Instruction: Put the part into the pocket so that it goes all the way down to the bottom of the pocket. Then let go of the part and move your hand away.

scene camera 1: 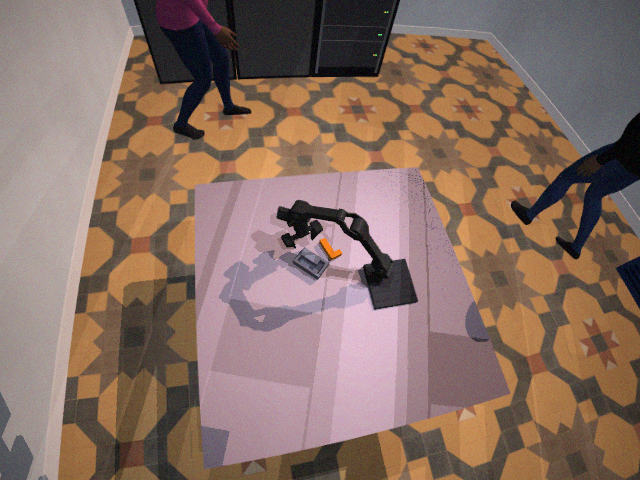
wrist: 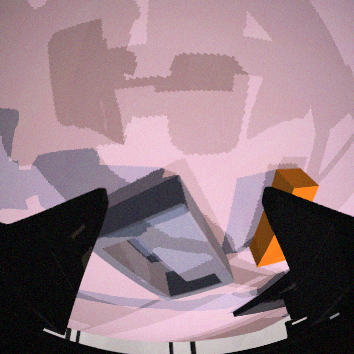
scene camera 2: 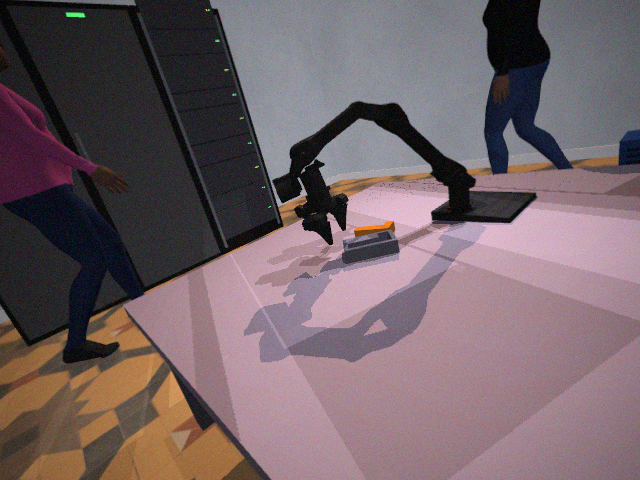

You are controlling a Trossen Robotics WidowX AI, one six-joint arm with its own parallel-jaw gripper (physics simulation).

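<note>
The orange L-shaped part lies flat on the table beside the grey block, apart from it. In the wrist view the right finger hides some of it. The grey block has an L-shaped pocket in its top, with no part in it. My gripper is open and empty, above the table. In the wrist view the block shows between the fingers, partly behind the left fingertip, and the part is at the right finger.
The arm's dark base plate sits on the pink table, on the far side of the block and part from the gripper. Two people stand beyond the table, and dark cabinets stand behind.
</note>
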